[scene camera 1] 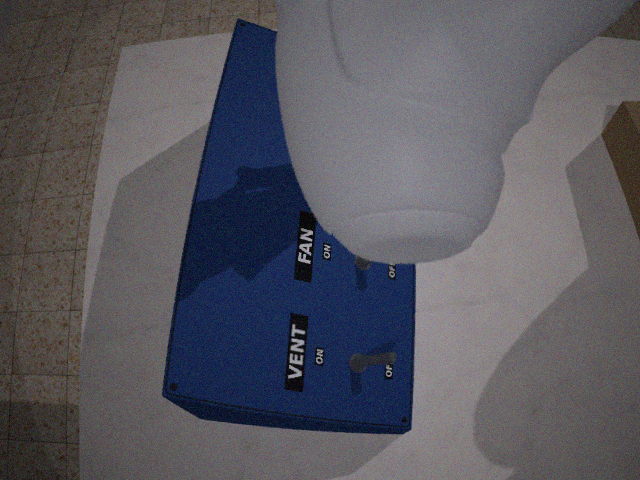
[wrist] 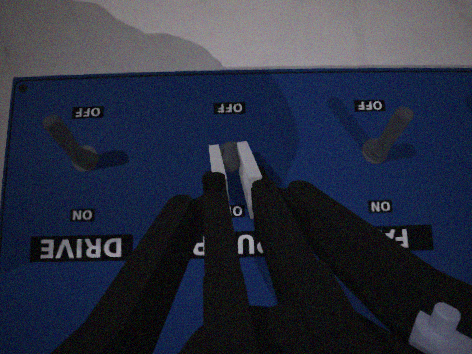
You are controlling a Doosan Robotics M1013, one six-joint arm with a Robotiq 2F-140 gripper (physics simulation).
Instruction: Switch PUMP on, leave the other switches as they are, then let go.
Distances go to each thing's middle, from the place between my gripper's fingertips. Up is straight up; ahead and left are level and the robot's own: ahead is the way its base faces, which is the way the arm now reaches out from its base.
The blue switch panel [scene camera 1: 271, 314] lies 7 cm ahead of my hand, 6 cm to the left of it and 2 cm below it. Round my hand: fan lever [wrist: 401, 118] (12 cm to the left, 1 cm behind, 1 cm above); then drive lever [wrist: 53, 124] (12 cm to the right, 3 cm behind, 1 cm above).
